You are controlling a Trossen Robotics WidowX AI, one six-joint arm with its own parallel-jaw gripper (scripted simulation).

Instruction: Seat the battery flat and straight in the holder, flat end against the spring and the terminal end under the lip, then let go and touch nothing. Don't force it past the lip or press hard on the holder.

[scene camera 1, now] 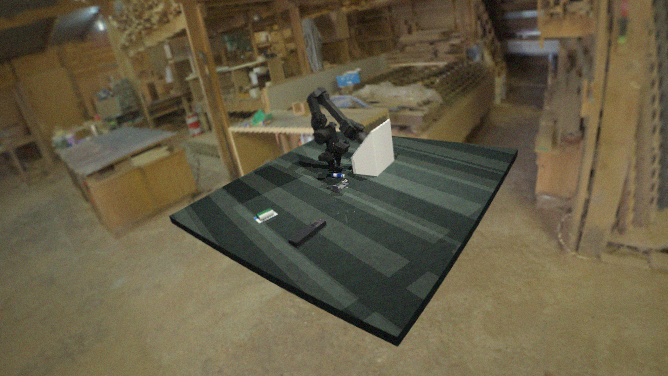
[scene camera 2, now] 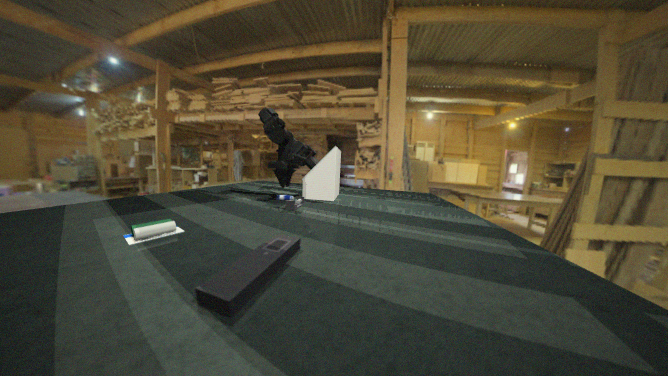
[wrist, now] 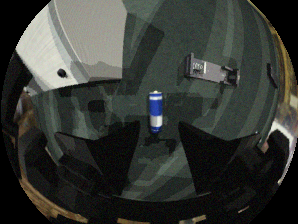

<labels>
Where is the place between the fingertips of the gripper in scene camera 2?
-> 285, 187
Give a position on a card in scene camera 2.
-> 142, 232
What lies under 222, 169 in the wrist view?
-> The gripper.
</labels>
